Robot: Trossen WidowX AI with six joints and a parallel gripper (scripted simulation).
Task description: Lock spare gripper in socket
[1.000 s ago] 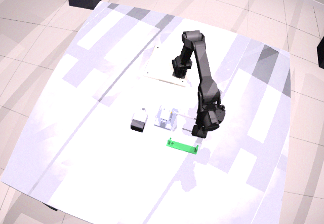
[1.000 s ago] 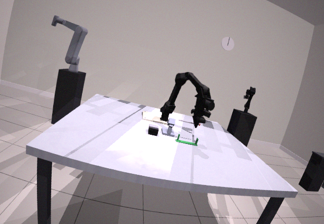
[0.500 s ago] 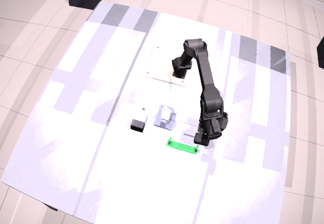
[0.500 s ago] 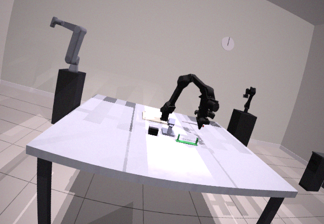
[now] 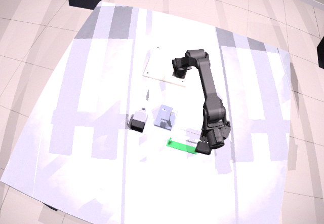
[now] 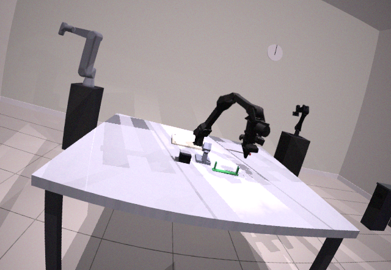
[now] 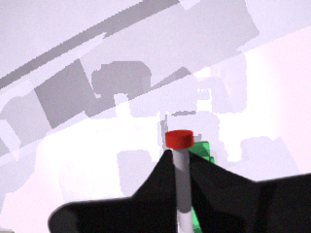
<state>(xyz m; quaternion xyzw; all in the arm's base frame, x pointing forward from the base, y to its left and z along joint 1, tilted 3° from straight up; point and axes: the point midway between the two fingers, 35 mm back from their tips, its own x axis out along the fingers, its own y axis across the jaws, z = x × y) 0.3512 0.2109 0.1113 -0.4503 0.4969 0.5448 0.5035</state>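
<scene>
My gripper tip is now 3 cm short of the green cradle, 9 cm to the left of it and 7 cm above it. The rest, counted from my gripper tip: grey mount (7 cm behind, 20 cm to the right, 4 cm below); then spare gripper (3 cm behind, 31 cm to the right, 7 cm below).
</scene>
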